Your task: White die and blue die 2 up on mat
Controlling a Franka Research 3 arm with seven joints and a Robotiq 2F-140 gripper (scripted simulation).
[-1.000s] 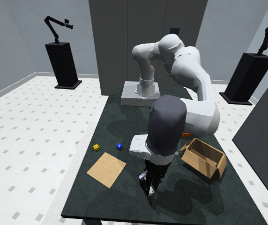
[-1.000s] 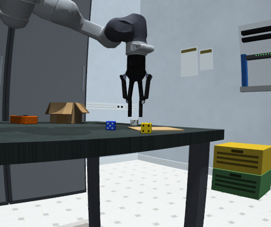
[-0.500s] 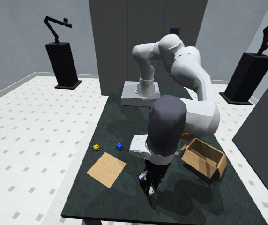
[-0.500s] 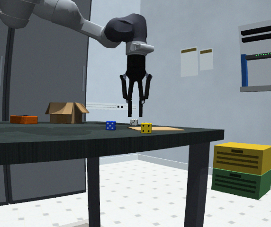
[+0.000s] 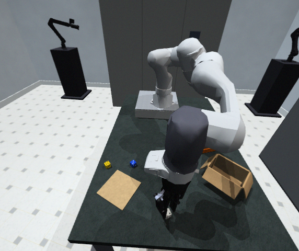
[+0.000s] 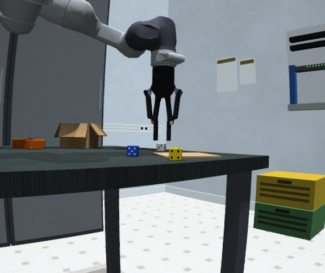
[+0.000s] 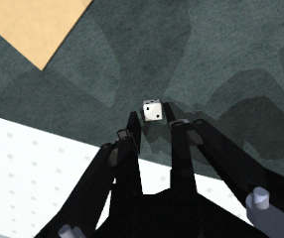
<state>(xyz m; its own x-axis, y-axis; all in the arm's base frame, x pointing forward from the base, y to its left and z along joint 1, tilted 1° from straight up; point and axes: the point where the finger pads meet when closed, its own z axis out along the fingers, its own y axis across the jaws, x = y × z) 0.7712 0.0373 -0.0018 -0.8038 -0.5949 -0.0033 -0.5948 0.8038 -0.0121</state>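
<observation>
Right now my hand is 50 mm above the white die. Also, from my hand: tan mat: 90 mm behind, 210 mm to the right, 60 mm below; blue die: 220 mm behind, 170 mm to the right, 50 mm below; cardboard box: 180 mm behind, 270 mm to the left, 20 mm below.
</observation>
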